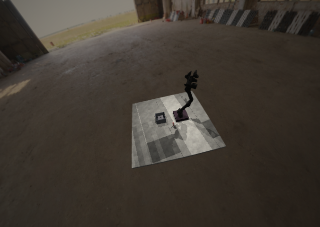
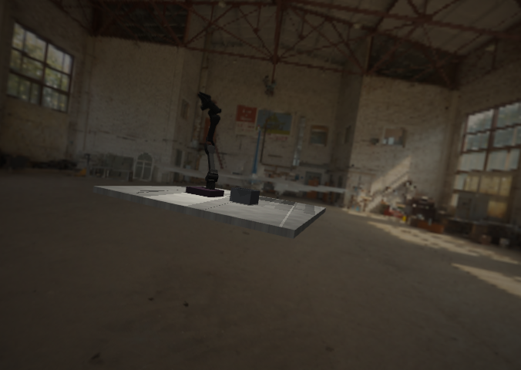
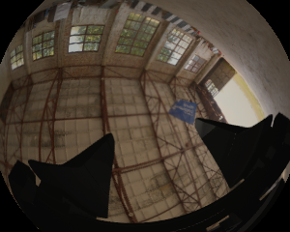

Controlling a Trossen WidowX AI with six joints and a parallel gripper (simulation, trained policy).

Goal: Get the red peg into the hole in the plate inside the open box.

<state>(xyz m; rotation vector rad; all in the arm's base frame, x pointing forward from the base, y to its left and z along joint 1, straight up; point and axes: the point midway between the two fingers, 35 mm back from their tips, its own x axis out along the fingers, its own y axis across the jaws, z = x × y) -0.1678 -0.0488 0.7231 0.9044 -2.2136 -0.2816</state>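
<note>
My gripper tip is 330 mm short of the red peg, 210 mm to the right of it and 750 mm above it. From my gripper tip the other things lie so: box (520 mm ahead, 60 mm to the left, 760 mm below); plate (520 mm ahead, 60 mm to the left, 740 mm below).
</note>
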